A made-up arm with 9 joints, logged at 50 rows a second.
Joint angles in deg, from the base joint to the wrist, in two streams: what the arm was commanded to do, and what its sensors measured. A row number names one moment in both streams.
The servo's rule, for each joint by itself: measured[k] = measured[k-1] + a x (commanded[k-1-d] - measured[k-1]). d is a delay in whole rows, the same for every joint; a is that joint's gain. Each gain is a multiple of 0.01, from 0.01 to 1. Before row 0 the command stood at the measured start. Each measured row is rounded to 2 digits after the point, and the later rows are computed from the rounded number. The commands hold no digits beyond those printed.
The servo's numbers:
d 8
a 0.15 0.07 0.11 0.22 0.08 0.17 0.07 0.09 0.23
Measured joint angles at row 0: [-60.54 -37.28 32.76 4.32 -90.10 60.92 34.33 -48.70 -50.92]
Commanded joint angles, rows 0 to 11: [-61.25 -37.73 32.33 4.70 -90.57 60.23 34.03 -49.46 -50.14]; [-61.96 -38.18 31.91 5.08 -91.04 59.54 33.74 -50.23 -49.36]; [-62.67 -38.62 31.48 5.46 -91.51 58.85 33.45 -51.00 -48.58]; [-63.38 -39.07 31.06 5.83 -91.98 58.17 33.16 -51.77 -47.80]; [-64.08 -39.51 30.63 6.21 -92.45 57.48 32.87 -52.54 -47.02]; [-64.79 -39.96 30.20 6.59 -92.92 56.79 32.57 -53.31 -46.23]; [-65.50 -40.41 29.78 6.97 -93.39 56.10 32.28 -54.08 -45.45]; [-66.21 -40.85 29.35 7.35 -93.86 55.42 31.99 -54.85 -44.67]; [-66.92 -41.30 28.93 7.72 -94.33 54.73 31.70 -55.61 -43.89]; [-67.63 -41.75 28.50 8.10 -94.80 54.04 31.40 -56.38 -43.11]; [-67.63 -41.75 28.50 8.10 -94.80 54.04 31.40 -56.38 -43.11]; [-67.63 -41.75 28.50 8.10 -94.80 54.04 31.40 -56.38 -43.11]
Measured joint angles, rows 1 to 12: [-60.54 -37.28 32.76 4.32 -90.10 60.92 34.33 -48.70 -50.92]; [-60.54 -37.28 32.76 4.32 -90.10 60.92 34.33 -48.70 -50.92]; [-60.54 -37.28 32.76 4.32 -90.10 60.92 34.33 -48.70 -50.92]; [-60.54 -37.28 32.76 4.32 -90.10 60.92 34.33 -48.70 -50.92]; [-60.54 -37.28 32.76 4.32 -90.10 60.92 34.33 -48.70 -50.92]; [-60.54 -37.28 32.76 4.32 -90.10 60.92 34.33 -48.70 -50.92]; [-60.54 -37.28 32.76 4.32 -90.10 60.92 34.33 -48.70 -50.92]; [-60.54 -37.28 32.76 4.32 -90.10 60.92 34.33 -48.70 -50.92]; [-60.65 -37.31 32.71 4.40 -90.14 60.80 34.31 -48.77 -50.74]; [-60.85 -37.37 32.62 4.55 -90.21 60.59 34.27 -48.90 -50.42]; [-61.12 -37.46 32.49 4.75 -90.31 60.29 34.21 -49.09 -50.00]; [-61.46 -37.57 32.33 4.99 -90.44 59.93 34.14 -49.33 -49.49]
